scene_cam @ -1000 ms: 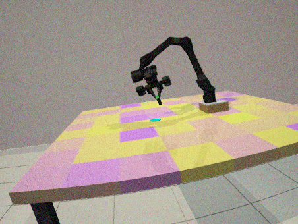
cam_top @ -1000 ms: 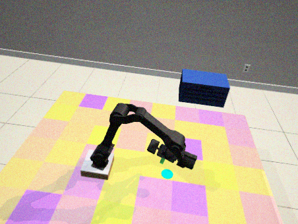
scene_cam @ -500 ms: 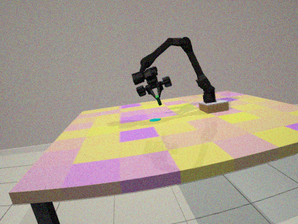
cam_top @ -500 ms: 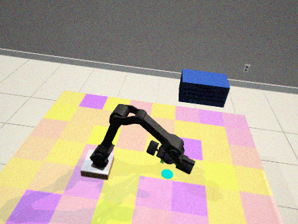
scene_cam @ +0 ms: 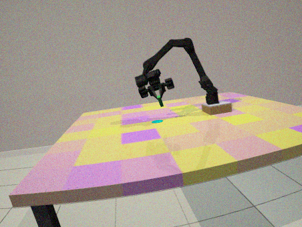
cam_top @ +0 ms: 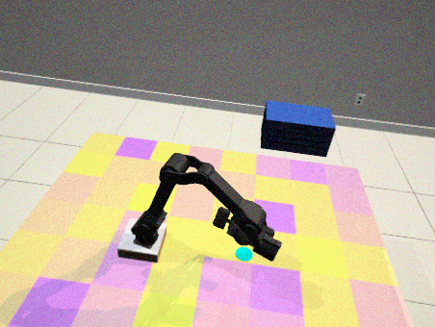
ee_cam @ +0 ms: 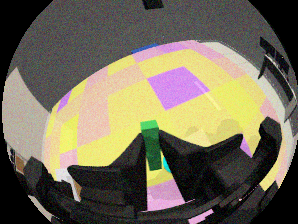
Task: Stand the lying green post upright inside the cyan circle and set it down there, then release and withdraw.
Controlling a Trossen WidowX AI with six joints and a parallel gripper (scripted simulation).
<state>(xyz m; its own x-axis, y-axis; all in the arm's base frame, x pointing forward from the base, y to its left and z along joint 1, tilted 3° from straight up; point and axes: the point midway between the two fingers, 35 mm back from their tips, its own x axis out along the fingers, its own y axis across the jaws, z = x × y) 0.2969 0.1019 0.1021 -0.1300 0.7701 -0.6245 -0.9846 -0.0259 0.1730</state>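
Now: gripper tip 30 mm short of the cyan circle, 20 mm to the left of it and 120 mm above it. Round my gripper tip: green post: 10 mm to the right, 20 mm below.
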